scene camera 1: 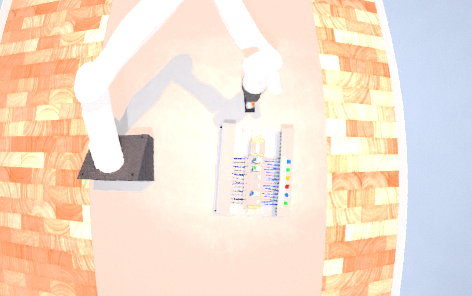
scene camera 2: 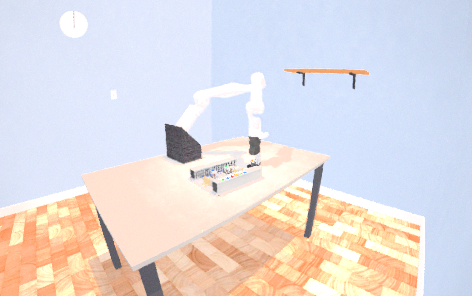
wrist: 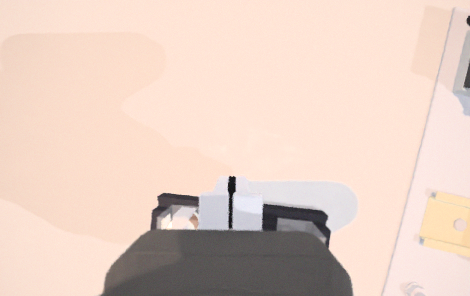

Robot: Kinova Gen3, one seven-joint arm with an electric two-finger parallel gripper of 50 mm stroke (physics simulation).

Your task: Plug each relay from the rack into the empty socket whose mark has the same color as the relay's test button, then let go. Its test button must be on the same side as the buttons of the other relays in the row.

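Pixels of known places: gripper, fingertip midpoint: [scene camera 2: 258, 164] [wrist: 232, 194]; arm's base, origin of the base link: [scene camera 1: 110, 162] [scene camera 2: 179, 131].
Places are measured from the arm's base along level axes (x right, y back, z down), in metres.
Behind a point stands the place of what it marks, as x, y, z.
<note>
My gripper [wrist: 232, 194] {-0.271, -0.466, 0.176} points down at the relay rack, its two pale fingers together and nothing between them. The black rack [scene camera 1: 249, 110] {-0.211, -0.442, 0.172} [scene camera 2: 251, 166] [wrist: 295, 209] {-0.230, -0.462, 0.187} lies under and behind the fingers. A clear relay [wrist: 177, 218] {-0.295, -0.453, 0.148} shows left of the fingers and another relay [wrist: 301, 228] {-0.230, -0.458, 0.160} right of them; the rack's middle is hidden. An orange spot shows at the rack in scene camera 1. In the socket row stand relays with a blue button [scene camera 1: 255, 160] {-0.033, -0.461, 0.125}, a green button [scene camera 1: 255, 168] {-0.007, -0.461, 0.125} and a blue button [scene camera 1: 252, 193] {0.076, -0.454, 0.125}. Color marks run along the right duct, including yellow [scene camera 1: 287, 178] {0.025, -0.572, 0.131} and red [scene camera 1: 287, 186] {0.052, -0.573, 0.131}.
The white panel [wrist: 415, 200] {-0.155, -0.482, 0.191} lies beside the rack, with raised ducts [scene camera 1: 227, 170] [scene camera 2: 237, 183] along both long sides. A yellow end piece [scene camera 1: 257, 140] [wrist: 445, 225] stands at the row's near-rack end. Blue wires run from the row to the ducts. The dark arm base [scene camera 1: 145, 157] {-0.025, -0.106, 0.055} [scene camera 2: 182, 145] {0.048, -0.110, 0.068} stands left.
</note>
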